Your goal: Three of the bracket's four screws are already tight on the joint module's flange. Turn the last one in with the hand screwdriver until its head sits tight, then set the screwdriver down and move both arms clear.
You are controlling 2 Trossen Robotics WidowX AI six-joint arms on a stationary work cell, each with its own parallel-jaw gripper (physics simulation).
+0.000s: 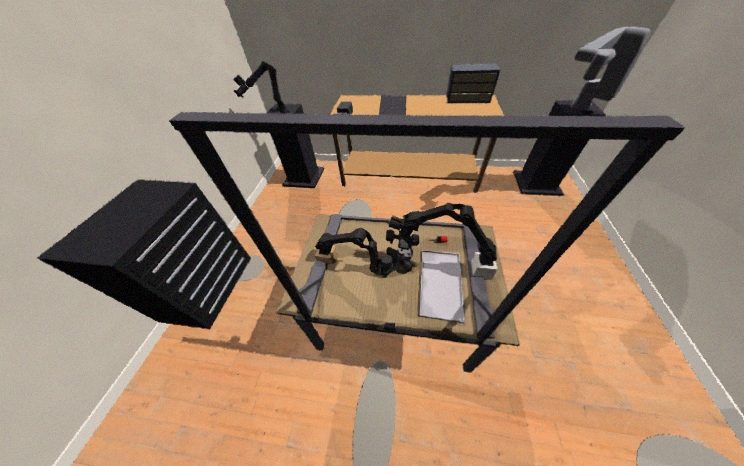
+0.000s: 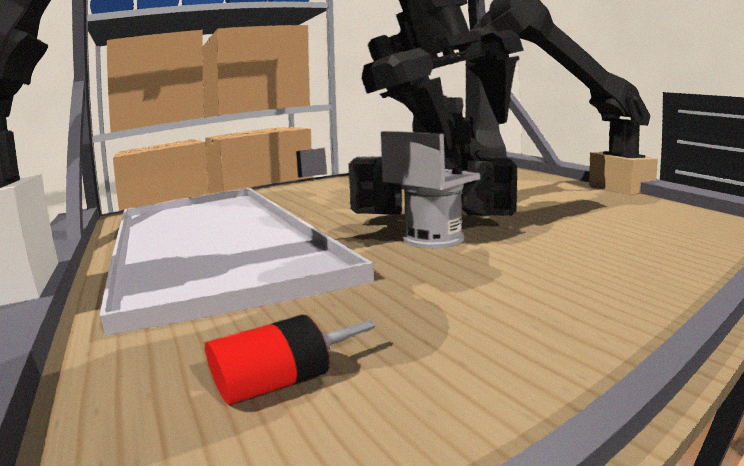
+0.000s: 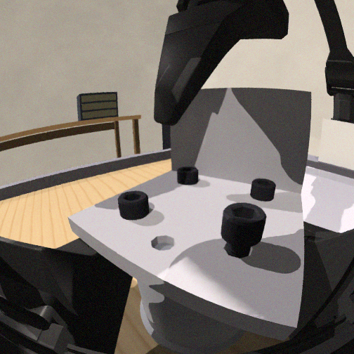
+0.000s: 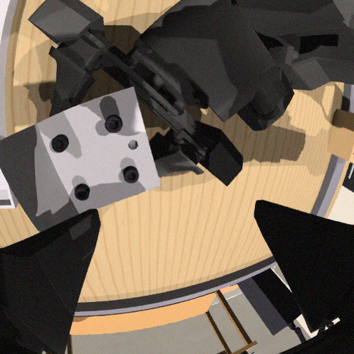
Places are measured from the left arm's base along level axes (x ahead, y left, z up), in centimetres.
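Where they show: left gripper, between the fingertips: [image 1: 408, 251] [image 2: 431, 202]; right gripper, between the fingertips: [image 1: 398, 244] [image 2: 476, 135]; left arm's base, origin of its link: [image 1: 325, 250] [image 2: 624, 155]; right arm's base, origin of its link: [image 1: 486, 260].
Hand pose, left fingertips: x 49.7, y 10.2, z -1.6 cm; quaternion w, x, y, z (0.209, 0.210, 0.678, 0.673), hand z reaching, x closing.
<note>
Each offset is from my left fingertips to the top centre of the thing.
The grey joint module @(dz +1.9, dx -1.8, dy -2.6 cm) [image 2: 433, 216] [image 3: 185, 312] stands upright on the table with the L-shaped bracket [image 2: 411, 156] [image 3: 200, 220] [image 4: 95, 157] on top. One black screw [image 3: 243, 225] [image 4: 113, 123] stands up with its neck showing. Three screws, such as the left one [image 3: 133, 205] [image 4: 131, 174], sit low. A small hole [image 3: 162, 243] [image 4: 133, 145] shows between two screws. My left gripper [image 2: 433, 200] is shut on the module. My right gripper [image 4: 178, 213] is open and empty above and beside the bracket. The red-and-black screwdriver @(dz -1.1, dx +17.5, dy +15.3 cm) [image 1: 443, 239] [image 2: 269, 354] lies on the table, away from both grippers.
A white tray @(dz -2.9, dx +20.5, dy -15.6 cm) [image 1: 442, 296] [image 2: 236, 296] lies between the module and the white base block @(dz +6.7, dx +42.0, dy -3.3 cm) [image 1: 484, 267] of the right arm. The left arm stands on a wooden block @(dz +1.6, dx -49.7, dy -10.2 cm) [image 2: 623, 172]. A dark overhead frame [image 1: 428, 125] spans the cell.
</note>
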